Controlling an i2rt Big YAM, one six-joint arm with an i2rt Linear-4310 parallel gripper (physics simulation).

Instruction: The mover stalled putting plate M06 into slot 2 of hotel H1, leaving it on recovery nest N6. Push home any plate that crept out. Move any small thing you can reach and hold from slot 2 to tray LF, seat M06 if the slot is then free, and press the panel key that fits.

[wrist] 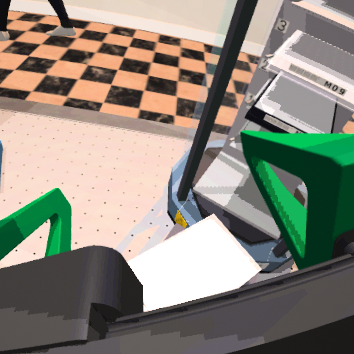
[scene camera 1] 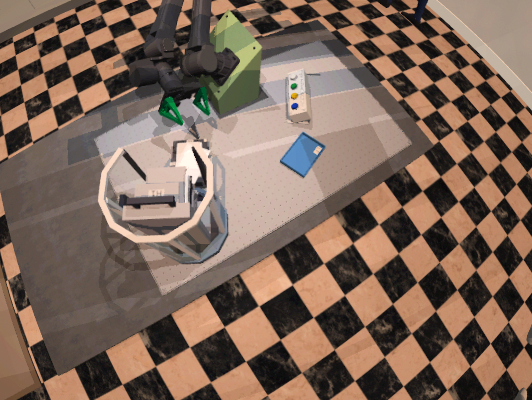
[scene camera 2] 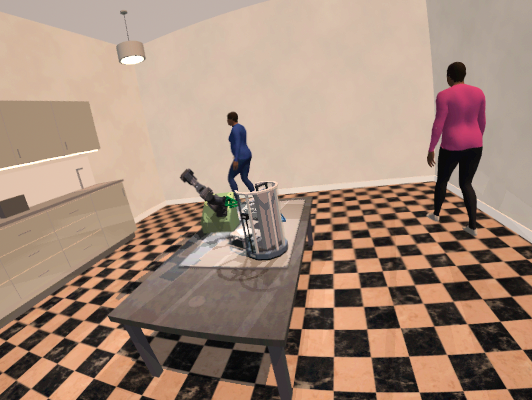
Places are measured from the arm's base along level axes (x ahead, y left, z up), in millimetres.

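Pixels of known places: gripper, fingertip midpoint: (wrist: 149,170) (scene camera 1: 196,119); arm's base, link origin: (scene camera 1: 225,67) (scene camera 2: 222,209).
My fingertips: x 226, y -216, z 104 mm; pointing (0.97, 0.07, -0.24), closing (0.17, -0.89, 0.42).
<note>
Ahead of a thing's pixels: the offset from my fingertips to its middle. "pt": to the spot under its first point. Level surfaces: height alone.
Hotel H1 @[dx +183, dy -171, dz -48 mm] (scene camera 1: 150,239) (scene camera 2: 270,220) is a round, open-framed tower with an "H1" label on top. In the wrist view, white plate M09 @[dx +162, dy -157, dz +18 mm] (wrist: 312,57) lies near the marks 2 and 3, with a black-edged plate @[dx +162, dy -157, dz -35 mm] (wrist: 300,105) below it. Their exact slots and any small thing in slot 2 are unclear. A bright white plate-like surface @[pt dx +0, dy -57, dz -167 mm] (scene camera 1: 189,156) (wrist: 195,265) lies at the hotel's foot, its label unreadable. The blue tray @[dx +169, dy +307, dz -246 mm] (scene camera 1: 301,156) lies apart from the hotel. The key panel @[dx -43, dy +438, dz -213 mm] (scene camera 1: 302,114) has white, green, yellow and blue keys. My gripper (scene camera 1: 194,118) (wrist: 149,170) is open and empty, above the hotel's near side.
The green mounting block (scene camera 1: 240,75) (scene camera 2: 220,220) stands beside the arm. The hotel's dark upright post @[dx +154, dy -60, dz -43 mm] (wrist: 215,100) rises between the fingers in the wrist view. The pale perforated mat @[dz -254 mm] (scene camera 1: 260,185) lies on the grey table @[dz -267 mm] (scene camera 2: 210,305). Two people stand beyond the table.
</note>
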